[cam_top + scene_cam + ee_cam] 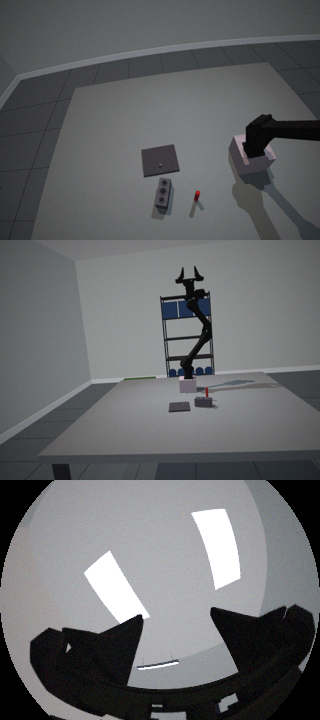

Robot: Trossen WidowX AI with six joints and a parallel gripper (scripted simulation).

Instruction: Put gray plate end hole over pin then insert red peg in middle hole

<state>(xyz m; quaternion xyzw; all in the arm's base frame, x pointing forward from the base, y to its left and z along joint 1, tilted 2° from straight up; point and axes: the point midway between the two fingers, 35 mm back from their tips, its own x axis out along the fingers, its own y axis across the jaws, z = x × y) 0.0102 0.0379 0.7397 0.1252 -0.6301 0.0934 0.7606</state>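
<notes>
Right now my gripper tip is 32 cm short of the gray plate, 2 cm to the right of it and 83 cm above it. Also, from my gripper tip: red peg: 21 cm ahead, 5 cm to the left, 82 cm below; then dark square base: 31 cm ahead, 11 cm to the right, 86 cm below.
</notes>
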